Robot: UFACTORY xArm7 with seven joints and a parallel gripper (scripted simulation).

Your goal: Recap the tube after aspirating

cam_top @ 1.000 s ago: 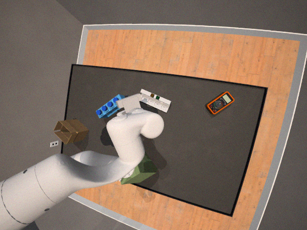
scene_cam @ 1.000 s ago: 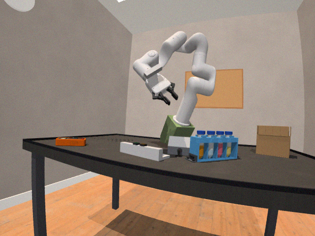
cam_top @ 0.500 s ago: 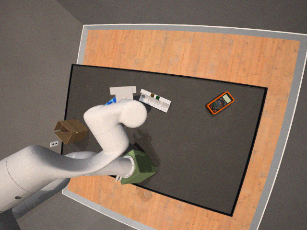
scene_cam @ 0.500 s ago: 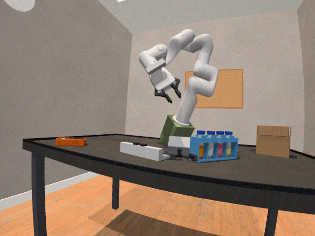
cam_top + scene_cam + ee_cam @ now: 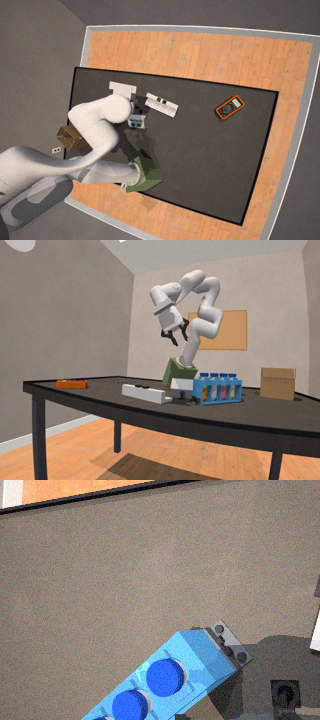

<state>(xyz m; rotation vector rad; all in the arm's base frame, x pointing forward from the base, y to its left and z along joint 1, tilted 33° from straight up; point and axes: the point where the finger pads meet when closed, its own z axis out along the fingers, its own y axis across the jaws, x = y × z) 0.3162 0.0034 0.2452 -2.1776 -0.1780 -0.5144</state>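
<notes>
Right now my hand is 140 mm above the tube neck, 110 mm to the right of it and 10 mm past it. The rest, counted from my hand: blue cycle key (190 mm below, 120 mm behind, 10 mm to the left); then blue cap (150 mm below, 110 mm to the left, 10 mm behind); then green ready key (190 mm below, 110 mm behind, 30 mm to the right).
</notes>
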